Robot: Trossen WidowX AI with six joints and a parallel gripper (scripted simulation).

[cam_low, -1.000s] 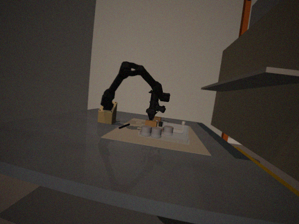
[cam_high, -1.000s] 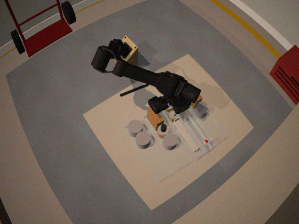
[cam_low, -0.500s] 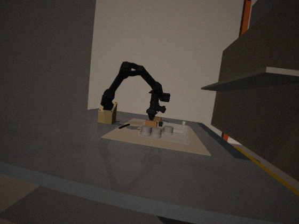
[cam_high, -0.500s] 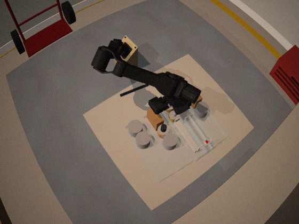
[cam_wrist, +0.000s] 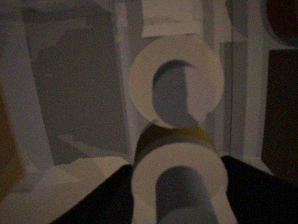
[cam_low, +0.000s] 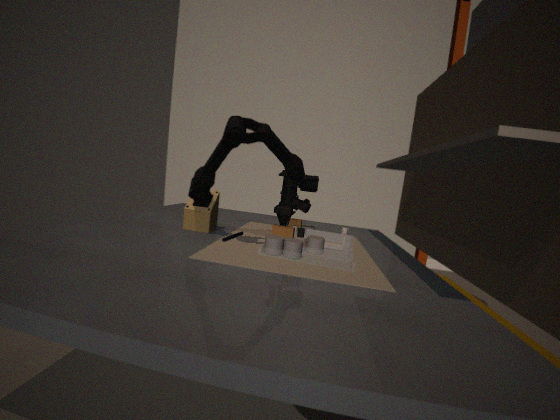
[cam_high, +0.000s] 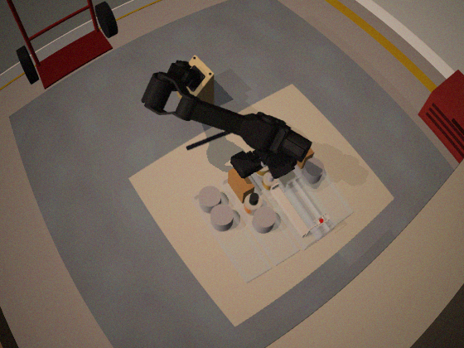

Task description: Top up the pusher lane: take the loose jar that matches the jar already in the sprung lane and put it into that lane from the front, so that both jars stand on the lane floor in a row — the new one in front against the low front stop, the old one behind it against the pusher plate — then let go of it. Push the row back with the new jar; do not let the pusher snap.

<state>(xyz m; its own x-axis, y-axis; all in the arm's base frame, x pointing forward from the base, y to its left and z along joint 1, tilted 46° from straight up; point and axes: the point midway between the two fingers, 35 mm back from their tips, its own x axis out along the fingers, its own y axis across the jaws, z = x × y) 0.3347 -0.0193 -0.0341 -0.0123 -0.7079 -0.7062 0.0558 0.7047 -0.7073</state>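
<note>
My gripper tip is now 60 mm short of the cream mat, 50 mm above it and 10 mm to the left of it. The rest, counted from my gripper tip: black bar 180 mm behind, 60 mm to the right, 40 mm below; then white pusher 150 mm ahead, 20 mm to the left; then clear pusher lane 140 mm ahead, 30 mm below, 10 mm to the left.
</note>
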